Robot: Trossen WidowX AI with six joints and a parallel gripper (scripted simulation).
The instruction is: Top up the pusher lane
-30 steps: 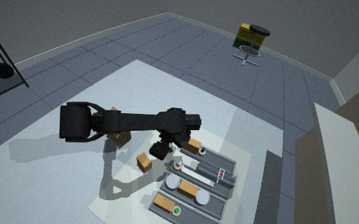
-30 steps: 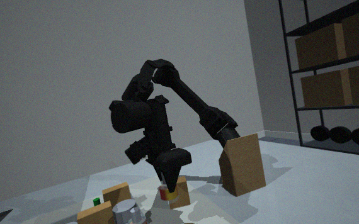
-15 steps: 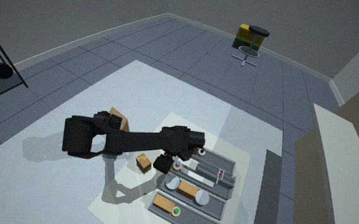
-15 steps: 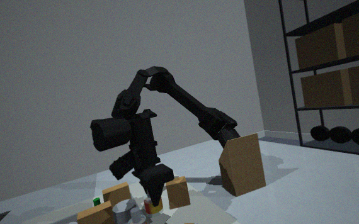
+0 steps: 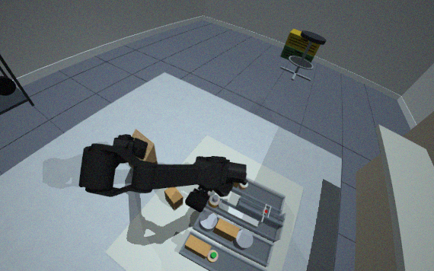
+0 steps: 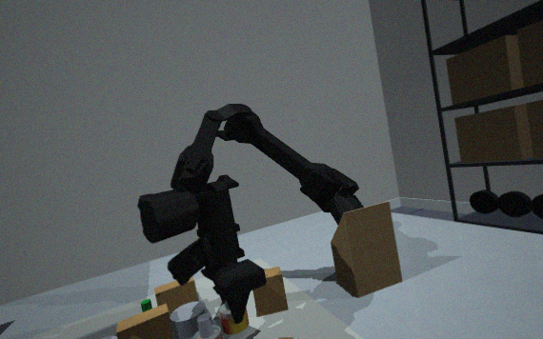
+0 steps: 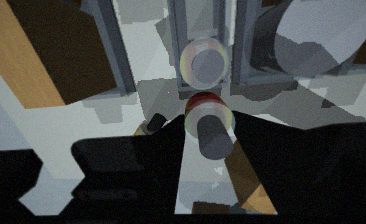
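Now: the tan box 90 mm behind my gripper tip, 60 mm to the right of it and 20 mm below it. The rest, counted from my gripper tip: pusher plate (160 mm ahead, 30 mm to the left); then red mark (230 mm ahead, 40 mm to the left, 20 mm above).
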